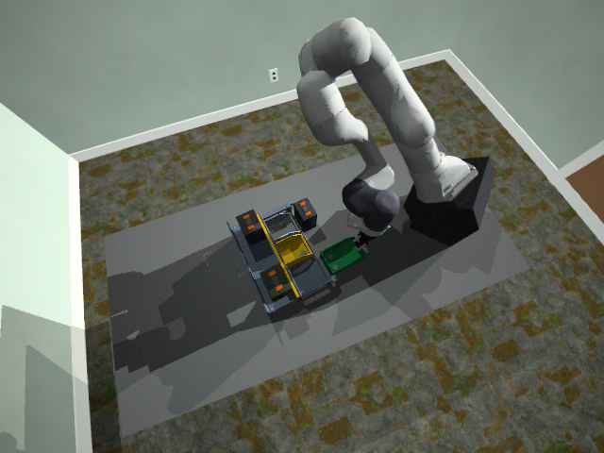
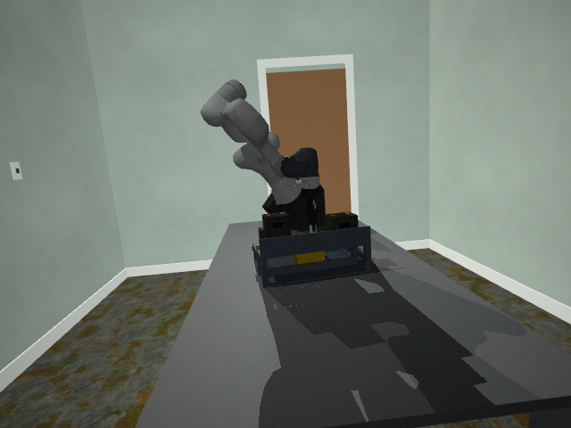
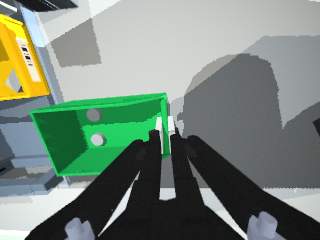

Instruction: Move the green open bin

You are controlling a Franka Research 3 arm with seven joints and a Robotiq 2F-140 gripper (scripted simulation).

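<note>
My gripper is now 80 mm short of the green open bin, 20 mm above it and 10 mm to the left of it. The rest, counted from my hand: yellow rail: 320 mm ahead, 140 mm to the right, 50 mm above; yellow bin: 270 mm ahead, 140 mm to the right, 10 mm below.
</note>
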